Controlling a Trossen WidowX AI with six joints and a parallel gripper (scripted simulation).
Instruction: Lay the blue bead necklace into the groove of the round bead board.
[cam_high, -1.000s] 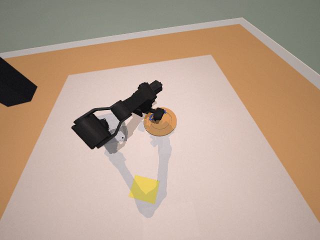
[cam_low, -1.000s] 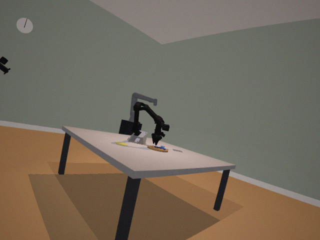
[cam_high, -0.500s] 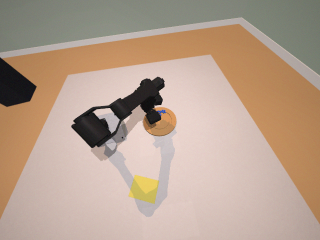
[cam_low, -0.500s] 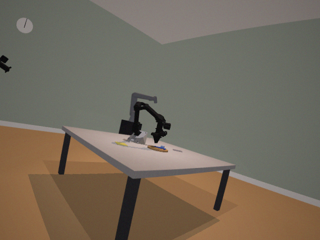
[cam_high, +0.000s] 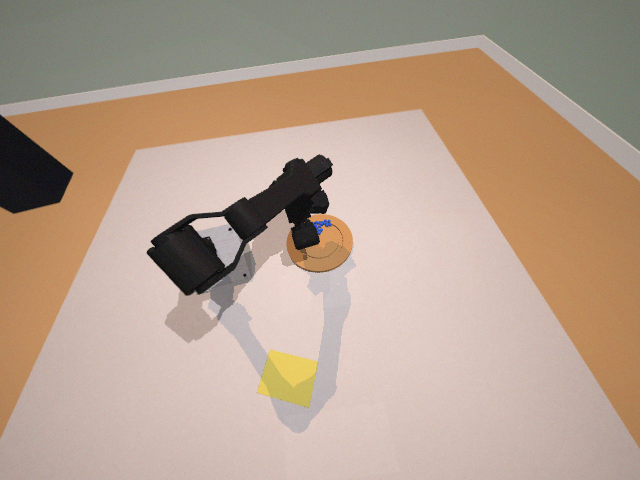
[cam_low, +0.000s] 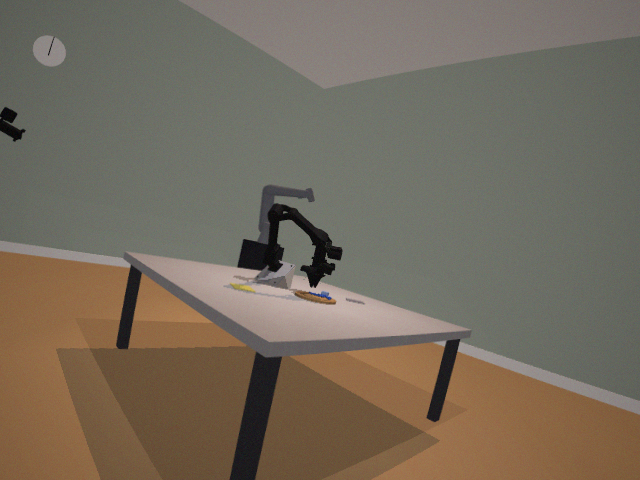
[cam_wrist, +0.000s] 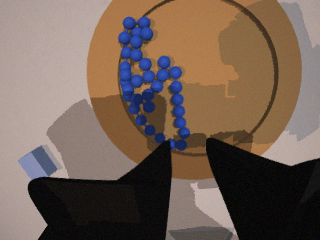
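Right now the round bead board is 40 mm ahead of my gripper tip, 20 mm to the right of it and 40 mm below it. The rest, counted from my gripper tip: yellow square patch 120 mm behind, 340 mm to the right, 40 mm below; then flat grey tile 80 mm ahead, 290 mm to the left, 40 mm below; then light blue cube 50 mm behind, 180 mm to the left, 40 mm below.
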